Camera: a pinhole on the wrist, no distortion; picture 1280 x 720 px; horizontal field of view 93.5 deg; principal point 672.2 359.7 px. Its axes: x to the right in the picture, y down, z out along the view. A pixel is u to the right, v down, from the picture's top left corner.
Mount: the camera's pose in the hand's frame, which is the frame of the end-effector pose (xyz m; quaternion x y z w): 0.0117 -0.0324 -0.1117 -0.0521 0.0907 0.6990 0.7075
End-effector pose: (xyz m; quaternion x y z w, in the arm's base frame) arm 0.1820 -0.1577 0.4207 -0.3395 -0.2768 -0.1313 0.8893
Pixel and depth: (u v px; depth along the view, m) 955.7 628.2 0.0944
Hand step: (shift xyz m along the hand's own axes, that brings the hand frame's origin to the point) -0.0248 0.0308 -0.0261
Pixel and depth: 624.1 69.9 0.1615
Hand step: 0.0982 -0.0140 0.0447
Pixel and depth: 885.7 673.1 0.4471
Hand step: -0.1948 0.2166 0.3061
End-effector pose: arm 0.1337 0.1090 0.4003 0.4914 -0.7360 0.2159 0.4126
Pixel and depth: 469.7 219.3 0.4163
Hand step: 0.1308 -0.0878 0.3185
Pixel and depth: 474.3 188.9 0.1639
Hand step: 0.0669 -0.0531 0.0570
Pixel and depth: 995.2 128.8 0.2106
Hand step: 0.1048 0.1191 0.0673
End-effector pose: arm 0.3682 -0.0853 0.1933 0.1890 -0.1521 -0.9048 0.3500
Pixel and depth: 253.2 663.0 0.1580
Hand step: -0.0597 -0.1070 0.0692
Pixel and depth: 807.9 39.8 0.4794
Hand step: 0.2933 0.1651 0.3220
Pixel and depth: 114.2 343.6 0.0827
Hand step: 0.0180 -0.0909 -0.0155
